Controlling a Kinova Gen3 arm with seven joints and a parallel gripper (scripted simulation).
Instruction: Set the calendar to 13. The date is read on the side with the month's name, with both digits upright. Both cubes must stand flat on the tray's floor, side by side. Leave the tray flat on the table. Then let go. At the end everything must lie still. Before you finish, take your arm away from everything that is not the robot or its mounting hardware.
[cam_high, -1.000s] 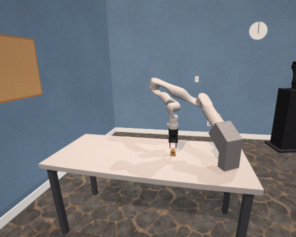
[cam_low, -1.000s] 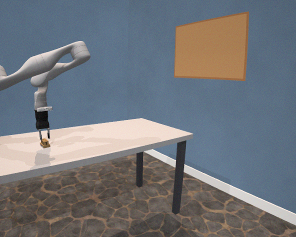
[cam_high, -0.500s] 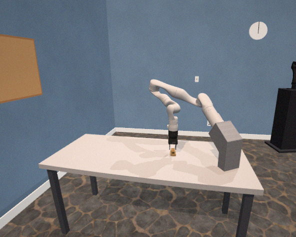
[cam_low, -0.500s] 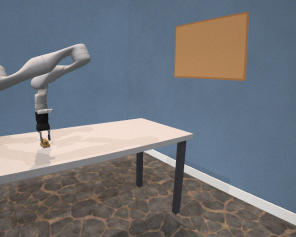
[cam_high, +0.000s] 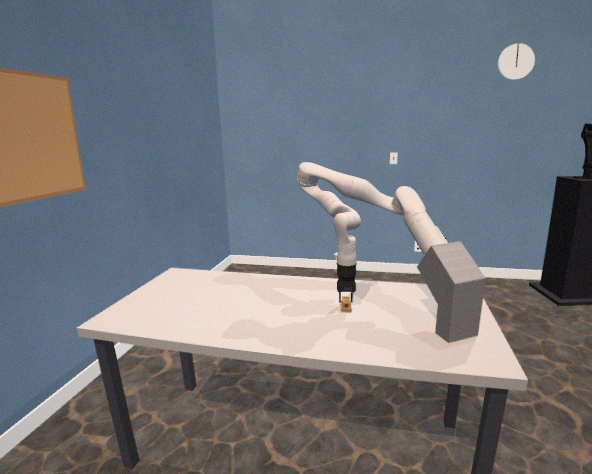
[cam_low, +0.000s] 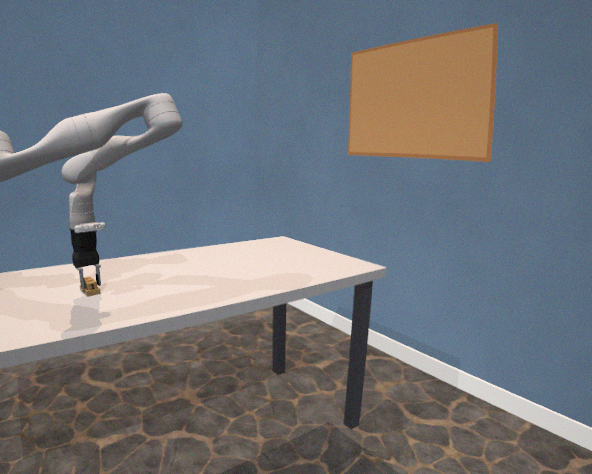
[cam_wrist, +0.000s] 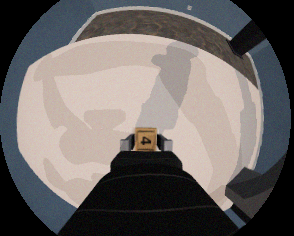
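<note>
My hand is 3 cm above the wooden tray and 2 cm to the right of it.
</note>
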